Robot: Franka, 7 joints.
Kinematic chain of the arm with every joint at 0, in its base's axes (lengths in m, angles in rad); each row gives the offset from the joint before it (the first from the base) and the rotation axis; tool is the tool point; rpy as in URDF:
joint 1: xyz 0 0 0.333 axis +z
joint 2: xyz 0 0 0 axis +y
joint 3: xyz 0 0 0.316 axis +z
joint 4: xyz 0.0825 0 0 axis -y
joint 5: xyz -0.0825 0 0.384 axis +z
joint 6: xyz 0 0 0 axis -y
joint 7: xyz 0.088 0 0 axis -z
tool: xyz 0 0 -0.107 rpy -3.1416 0 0
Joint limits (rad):
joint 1: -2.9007..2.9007
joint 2: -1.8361..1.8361
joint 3: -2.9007..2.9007
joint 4: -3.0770..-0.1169
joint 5: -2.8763..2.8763
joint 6: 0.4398..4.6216
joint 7: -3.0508..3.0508
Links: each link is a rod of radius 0.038 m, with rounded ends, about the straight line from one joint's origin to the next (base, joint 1, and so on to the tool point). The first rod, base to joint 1, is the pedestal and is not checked.
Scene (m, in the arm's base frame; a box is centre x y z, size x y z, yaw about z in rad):
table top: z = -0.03
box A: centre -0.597 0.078 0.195 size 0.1 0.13 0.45 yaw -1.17
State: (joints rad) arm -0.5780 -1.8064 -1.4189 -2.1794 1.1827 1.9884 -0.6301
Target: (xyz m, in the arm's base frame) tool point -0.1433 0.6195 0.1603
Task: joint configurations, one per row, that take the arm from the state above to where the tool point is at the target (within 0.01 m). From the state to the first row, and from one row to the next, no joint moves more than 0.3 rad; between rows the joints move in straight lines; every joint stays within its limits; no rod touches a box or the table.
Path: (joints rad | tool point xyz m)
1: -0.7529 -1.7196 -1.2933 -2.0917 1.0416 1.7299 -0.7675 | -0.4288 -0.2587 0.5347
2: -0.9279 -1.6329 -1.1677 -2.0041 0.9004 1.4715 -0.9049 | -0.4335 -0.1378 0.6055
3: -1.1028 -1.5461 -1.0420 -1.9164 0.7593 1.2130 -1.0423 | -0.3987 -0.0325 0.6578
4: -1.2777 -1.4594 -0.9164 -1.8288 0.6181 0.9545 -1.1797 | -0.3421 0.0506 0.6925
5: -1.4526 -1.3726 -0.7908 -1.7411 0.4770 0.6961 -1.3171 | -0.2764 0.1132 0.7153
6: -1.6441 -1.3994 -1.0371 -1.7365 0.6165 0.9315 -1.1797 | -0.3447 0.1922 0.6707
7: -1.8357 -1.4262 -1.2834 -1.7318 0.7561 1.1670 -1.0423 | -0.3836 0.3100 0.5929
8: -2.0272 -1.4530 -1.5296 -1.7271 0.8956 1.4024 -0.9049 | -0.3681 0.4452 0.4775
9: -2.2187 -1.4797 -1.7759 -1.7225 1.0352 1.6379 -0.7675 | -0.2853 0.5619 0.3288
10: -2.4102 -1.5065 -2.0222 -1.7178 1.1747 1.8733 -0.6301 | -0.1433 0.6195 0.1603

